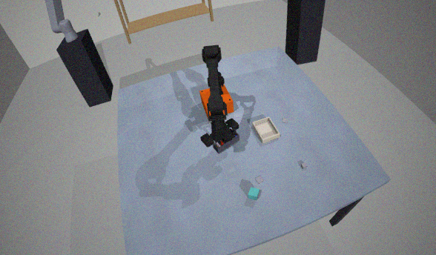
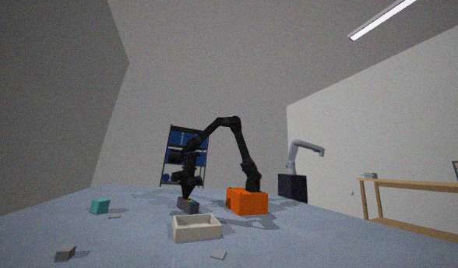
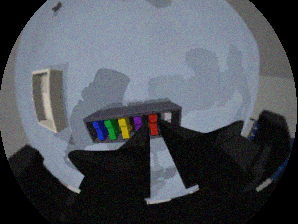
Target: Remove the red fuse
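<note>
Right now the red fuse is 1 cm below my gripper tip. Also, from my gripper tip: beige tray: 25 cm to the left, 3 cm below, 3 cm behind; then purple fuse: 2 cm to the left, 1 cm below, 1 cm behind; then white fuse: 2 cm to the right, 1 cm below, 1 cm ahead.
</note>
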